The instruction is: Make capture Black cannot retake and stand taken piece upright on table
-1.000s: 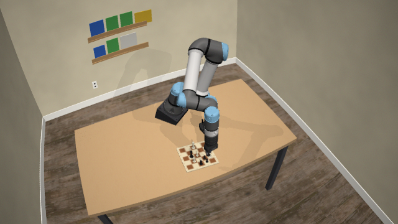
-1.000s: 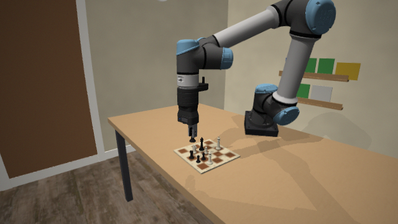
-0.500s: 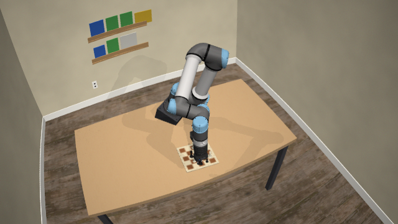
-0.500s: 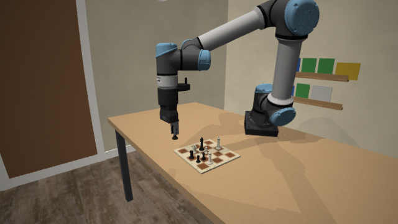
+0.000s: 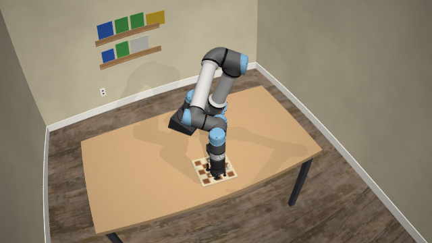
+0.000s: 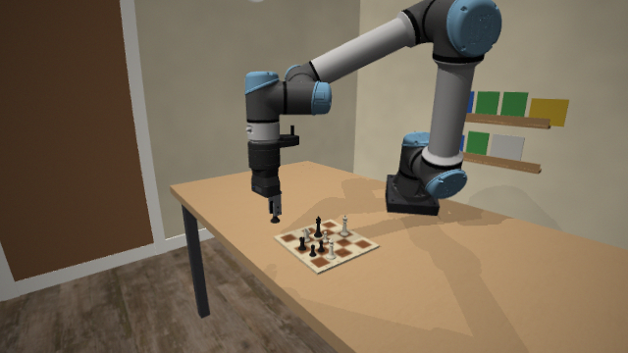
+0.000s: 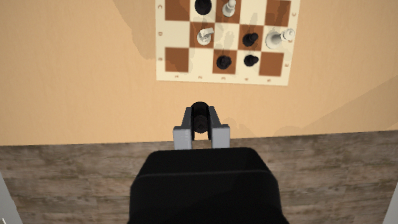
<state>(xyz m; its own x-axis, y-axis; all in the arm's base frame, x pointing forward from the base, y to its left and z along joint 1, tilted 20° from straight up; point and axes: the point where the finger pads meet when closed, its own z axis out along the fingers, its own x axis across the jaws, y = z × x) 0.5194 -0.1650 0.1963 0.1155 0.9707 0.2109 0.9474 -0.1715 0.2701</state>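
The white pawn is 130 mm behind my hand, 110 mm below it and 60 mm to the left of it. Round my hand: chessboard 130 mm below, 130 mm behind, 60 mm to the left.
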